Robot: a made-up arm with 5 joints.
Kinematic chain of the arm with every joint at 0, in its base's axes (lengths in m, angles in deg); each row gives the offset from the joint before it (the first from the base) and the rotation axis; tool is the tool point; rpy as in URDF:
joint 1: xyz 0 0 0.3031 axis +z
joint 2: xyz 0 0 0 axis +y
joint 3: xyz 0.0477 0 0.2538 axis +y
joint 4: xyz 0.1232 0 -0.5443 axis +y
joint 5: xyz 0.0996 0 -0.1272 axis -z
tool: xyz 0 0 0 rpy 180 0 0
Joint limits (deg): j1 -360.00..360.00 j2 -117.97..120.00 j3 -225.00..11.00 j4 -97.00..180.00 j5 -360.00..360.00
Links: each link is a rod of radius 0.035 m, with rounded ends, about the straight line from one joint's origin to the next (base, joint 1, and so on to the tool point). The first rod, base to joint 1, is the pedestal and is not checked.
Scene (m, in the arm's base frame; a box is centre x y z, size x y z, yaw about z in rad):
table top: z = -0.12
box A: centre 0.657 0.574 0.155 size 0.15 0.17 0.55 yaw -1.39
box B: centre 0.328 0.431 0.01 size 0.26 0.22 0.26 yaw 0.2
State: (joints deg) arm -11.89 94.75 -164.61 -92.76 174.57
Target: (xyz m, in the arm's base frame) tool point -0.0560 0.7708 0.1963
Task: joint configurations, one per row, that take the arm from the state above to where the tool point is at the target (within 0.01 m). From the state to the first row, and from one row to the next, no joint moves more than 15 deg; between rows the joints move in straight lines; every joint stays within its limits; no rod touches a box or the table.
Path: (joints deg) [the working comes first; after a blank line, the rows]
Joints at the target: 94.16 99.47 -157.96 -82.77 174.57
Straight joint move there: touches box A, box B.

1: 2.29 88.20 -170.24 -90.72 179.31
2: 16.48 81.65 -175.87 -88.68 184.04
3: 30.66 75.09 -181.51 -86.65 188.78
4: 44.84 68.54 -187.14 -84.61 193.51
5: 57.17 76.27 -179.84 -84.15 188.78
6: 69.50 84.01 -172.55 -83.69 184.04
7: 81.83 91.74 -165.25 -83.23 179.31
8: 94.16 99.47 -157.96 -82.77 174.57

